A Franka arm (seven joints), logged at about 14 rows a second.
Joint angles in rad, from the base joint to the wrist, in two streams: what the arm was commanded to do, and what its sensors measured. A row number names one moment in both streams.
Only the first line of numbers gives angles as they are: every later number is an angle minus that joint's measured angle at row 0.
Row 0, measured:
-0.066 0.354 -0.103 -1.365 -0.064 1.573 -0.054
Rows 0 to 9, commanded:
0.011 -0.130 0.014 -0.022 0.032 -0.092 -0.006
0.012 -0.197 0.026 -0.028 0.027 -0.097 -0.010
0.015 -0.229 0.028 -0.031 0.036 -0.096 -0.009
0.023 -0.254 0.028 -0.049 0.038 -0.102 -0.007
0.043 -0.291 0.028 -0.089 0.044 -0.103 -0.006
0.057 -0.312 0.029 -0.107 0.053 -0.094 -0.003
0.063 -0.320 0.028 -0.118 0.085 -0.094 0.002
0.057 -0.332 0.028 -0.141 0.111 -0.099 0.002
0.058 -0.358 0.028 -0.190 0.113 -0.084 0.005
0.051 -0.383 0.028 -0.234 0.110 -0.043 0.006
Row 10, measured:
0.060 -0.315 0.034 -0.120 0.075 -0.104 0.001
